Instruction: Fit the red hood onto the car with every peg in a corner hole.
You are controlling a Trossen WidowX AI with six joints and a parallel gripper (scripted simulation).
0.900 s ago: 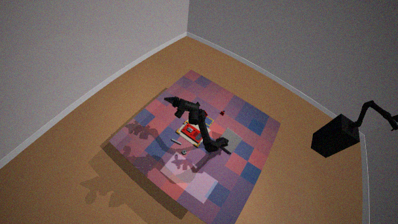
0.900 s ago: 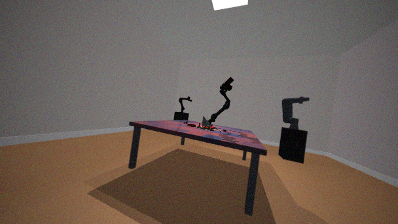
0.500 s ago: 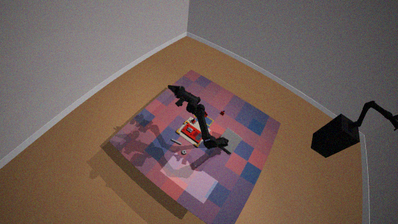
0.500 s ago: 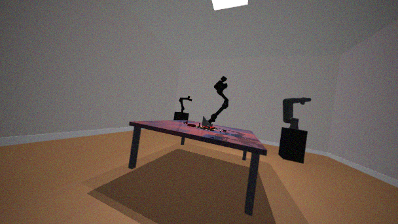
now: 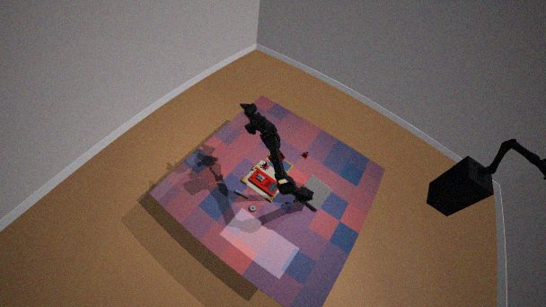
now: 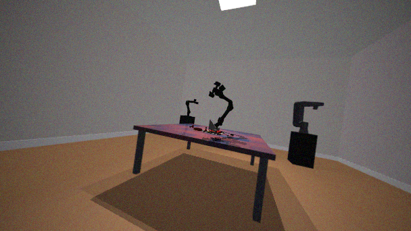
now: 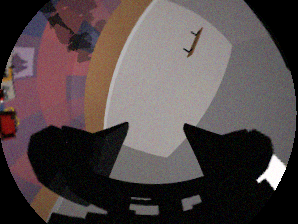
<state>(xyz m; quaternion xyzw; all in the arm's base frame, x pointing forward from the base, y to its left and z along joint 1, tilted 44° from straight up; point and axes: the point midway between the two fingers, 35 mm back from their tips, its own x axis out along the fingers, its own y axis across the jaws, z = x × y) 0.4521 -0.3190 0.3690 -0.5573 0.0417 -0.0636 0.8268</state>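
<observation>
Now: the red hood 50 cm below my gripper tip, 19 cm behind it and 18 cm to the right of it. Also, from my gripper tip: thin grey stick (50 cm below, 21 cm to the left, 17 cm behind).
</observation>
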